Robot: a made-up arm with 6 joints.
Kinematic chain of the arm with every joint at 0, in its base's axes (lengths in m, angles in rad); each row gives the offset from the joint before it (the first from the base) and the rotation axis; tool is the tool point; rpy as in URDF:
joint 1: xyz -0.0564 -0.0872 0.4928 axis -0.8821 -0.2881 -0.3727
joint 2: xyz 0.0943 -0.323 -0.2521 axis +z
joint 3: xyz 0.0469 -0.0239 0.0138 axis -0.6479 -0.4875 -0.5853
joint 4: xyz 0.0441 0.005 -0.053 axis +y
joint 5: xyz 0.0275 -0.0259 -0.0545 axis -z
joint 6: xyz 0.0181 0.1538 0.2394 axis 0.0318 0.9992 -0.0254
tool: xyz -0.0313 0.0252 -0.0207 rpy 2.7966 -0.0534 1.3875
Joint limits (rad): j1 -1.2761..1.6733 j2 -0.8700..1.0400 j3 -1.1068..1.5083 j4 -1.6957..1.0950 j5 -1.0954..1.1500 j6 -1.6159..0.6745
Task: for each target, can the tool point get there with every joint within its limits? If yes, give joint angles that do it. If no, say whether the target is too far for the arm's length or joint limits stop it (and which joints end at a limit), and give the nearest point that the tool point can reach.
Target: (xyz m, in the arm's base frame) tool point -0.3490 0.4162 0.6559
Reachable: no: joint limits stop it (at a limit: joint 1, joint 2, joint 5, joint 6) | nearest point -0.1739 0.2410 0.3469 | short by 0.396 m
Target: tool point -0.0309 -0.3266 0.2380
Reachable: yes | joints 0.0464 0.2704 0.5496 -0.4456 -0.8084 -0.1503
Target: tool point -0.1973 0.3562 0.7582
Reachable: no: joint limits stop it (at a limit: joint 1, joint 2, joint 5, joint 6) | nearest point -0.1053 0.2204 0.3831 | short by 0.409 m
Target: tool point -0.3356 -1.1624 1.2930
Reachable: no: too far | nearest point -0.1855 -0.6873 0.9588 | short by 0.600 m
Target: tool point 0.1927 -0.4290 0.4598
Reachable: yes | joints 0.2902 -0.5019 0.0620 0.6427 -0.4276 -0.2547
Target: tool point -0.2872 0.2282 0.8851
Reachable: no: joint limits stop it (at a limit: joint 1, joint 2, joint 3, joint 5, joint 6) | nearest point -0.2611 -0.0868 0.9826 | short by 0.331 m
